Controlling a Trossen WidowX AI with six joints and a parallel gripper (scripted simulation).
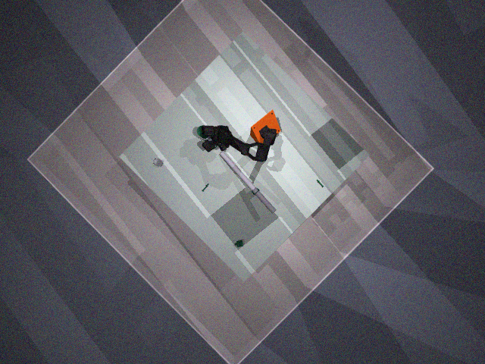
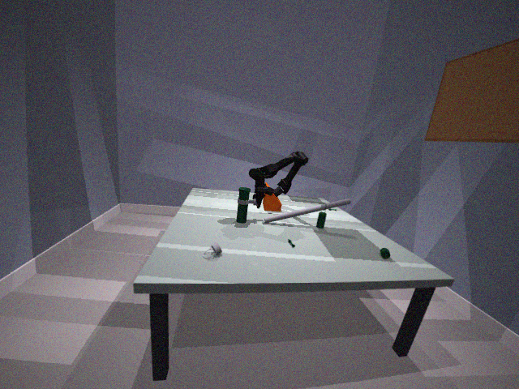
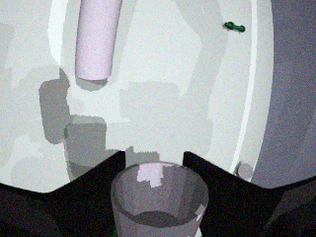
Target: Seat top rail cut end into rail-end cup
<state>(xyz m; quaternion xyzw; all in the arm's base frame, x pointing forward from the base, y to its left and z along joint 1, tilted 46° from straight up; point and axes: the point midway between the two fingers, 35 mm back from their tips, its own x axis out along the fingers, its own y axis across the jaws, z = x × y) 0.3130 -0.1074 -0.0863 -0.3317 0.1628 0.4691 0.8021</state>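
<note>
Now: gripper tip 30 mm to the left of the grey rail-end cup, 30 mm below it and 20 mm past it. Also, from my gripper tip: small green post 410 mm to the left, 40 mm behind, 10 mm above; small grey ring fitting 390 mm ahead, 210 mm to the right, 90 mm below.
</note>
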